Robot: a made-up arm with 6 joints. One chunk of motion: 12 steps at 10 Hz.
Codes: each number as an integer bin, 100 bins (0 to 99) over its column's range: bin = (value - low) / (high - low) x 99, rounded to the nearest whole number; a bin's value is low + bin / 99 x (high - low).
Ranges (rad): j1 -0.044..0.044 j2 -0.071..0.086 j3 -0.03..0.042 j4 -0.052..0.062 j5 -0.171..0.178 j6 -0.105..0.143
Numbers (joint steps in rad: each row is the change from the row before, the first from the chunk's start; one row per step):
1: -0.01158 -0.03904 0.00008 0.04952 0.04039 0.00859
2: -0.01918 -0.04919 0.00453 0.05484 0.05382 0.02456
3: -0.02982 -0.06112 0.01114 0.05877 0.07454 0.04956
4: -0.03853 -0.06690 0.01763 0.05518 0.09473 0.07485
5: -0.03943 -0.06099 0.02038 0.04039 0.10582 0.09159
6: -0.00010 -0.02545 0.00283 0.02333 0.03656 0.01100
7: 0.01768 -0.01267 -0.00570 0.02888 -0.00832 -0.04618
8: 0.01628 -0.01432 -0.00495 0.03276 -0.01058 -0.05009
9: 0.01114 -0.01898 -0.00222 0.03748 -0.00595 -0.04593
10: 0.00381 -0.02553 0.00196 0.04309 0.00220 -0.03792
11: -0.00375 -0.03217 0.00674 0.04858 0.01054 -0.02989
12: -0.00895 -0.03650 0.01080 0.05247 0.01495 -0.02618
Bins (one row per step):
1: 36 20 41 88 60 45
2: 28 14 47 93 64 52
3: 16 6 57 96 70 62
4: 6 3 65 93 75 72
5: 5 6 69 80 79 78
6: 49 29 45 65 59 46
7: 69 37 33 70 46 23
8: 68 36 34 74 46 22
9: 62 33 38 78 47 24
10: 54 29 44 83 49 27
11: 45 24 51 87 51 30
12: 39 22 56 91 53 31

